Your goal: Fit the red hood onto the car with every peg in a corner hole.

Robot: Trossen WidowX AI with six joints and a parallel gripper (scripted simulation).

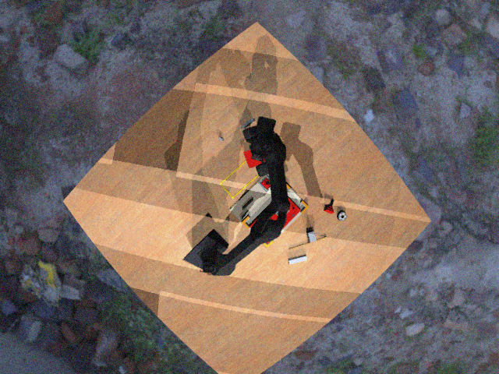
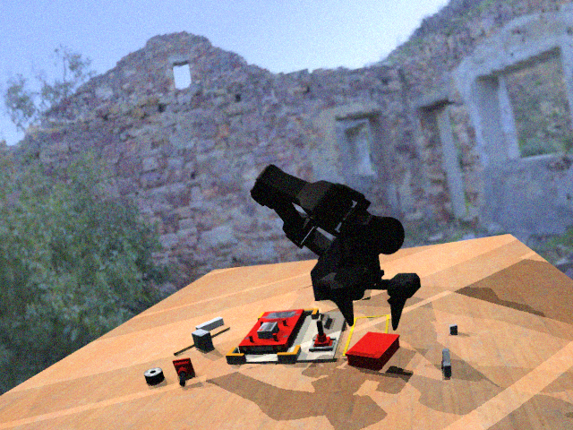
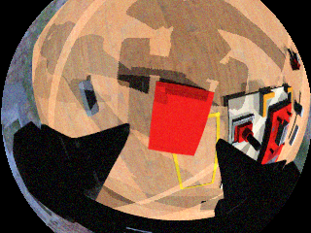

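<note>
Now: the red hood 5 cm below my gripper tip and 1 cm behind it.
</note>
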